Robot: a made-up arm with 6 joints. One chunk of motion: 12 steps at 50 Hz.
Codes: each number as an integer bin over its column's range. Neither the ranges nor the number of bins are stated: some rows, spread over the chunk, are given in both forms.
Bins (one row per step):
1: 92 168 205 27 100 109
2: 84 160 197 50 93 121
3: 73 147 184 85 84 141
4: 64 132 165 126 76 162
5: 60 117 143 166 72 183
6: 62 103 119 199 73 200
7: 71 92 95 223 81 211
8: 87 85 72 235 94 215
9: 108 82 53 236 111 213
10: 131 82 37 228 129 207
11: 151 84 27 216 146 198
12: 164 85 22 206 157 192
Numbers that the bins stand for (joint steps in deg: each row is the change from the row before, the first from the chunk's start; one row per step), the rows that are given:
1: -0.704 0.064 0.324 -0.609 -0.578 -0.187
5: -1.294 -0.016 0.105 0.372 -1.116 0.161
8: -0.796 -0.067 -0.146 0.859 -0.694 0.312
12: 0.623 -0.067 -0.322 0.654 0.517 0.204
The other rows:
2: -0.852 0.051 0.295 -0.447 -0.713 -0.131
3: -1.055 0.031 0.249 -0.200 -0.886 -0.036
4: -1.220 0.007 0.182 0.089 -1.040 0.062
6: -1.257 -0.038 0.020 0.605 -1.097 0.241
7: -1.091 -0.056 -0.065 0.774 -0.944 0.293
9: -0.409 -0.071 -0.213 0.866 -0.367 0.302
10: 0.015 -0.071 -0.269 0.809 -0.021 0.274
11: 0.383 -0.068 -0.305 0.725 0.305 0.232

